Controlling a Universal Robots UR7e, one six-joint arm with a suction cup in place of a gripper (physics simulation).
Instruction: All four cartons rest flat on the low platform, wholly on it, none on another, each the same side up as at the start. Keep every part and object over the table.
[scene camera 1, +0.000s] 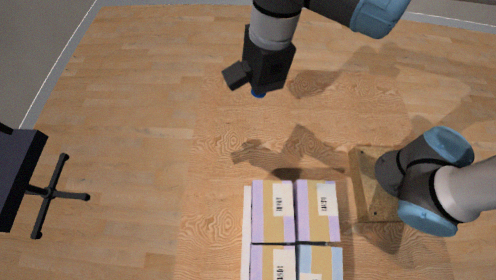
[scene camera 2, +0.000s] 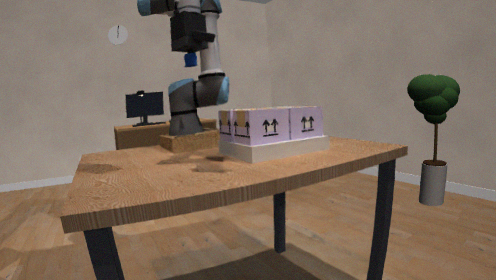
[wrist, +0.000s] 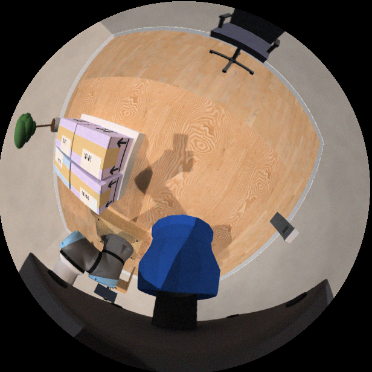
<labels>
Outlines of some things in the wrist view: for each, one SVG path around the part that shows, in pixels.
The suction cup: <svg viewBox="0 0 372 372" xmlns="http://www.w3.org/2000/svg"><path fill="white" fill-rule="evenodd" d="M158 219L152 226L150 246L138 263L138 290L155 297L157 290L197 293L197 300L216 297L220 268L211 249L213 230L210 225L204 222L204 220L199 219L199 217L186 214L169 215Z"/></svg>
A low white platform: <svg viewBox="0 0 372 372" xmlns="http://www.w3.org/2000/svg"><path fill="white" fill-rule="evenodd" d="M82 114L80 119L133 138L124 169L120 171L123 176L116 199L119 200L125 194L133 163L146 134L113 121L95 117L94 115Z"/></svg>
</labels>
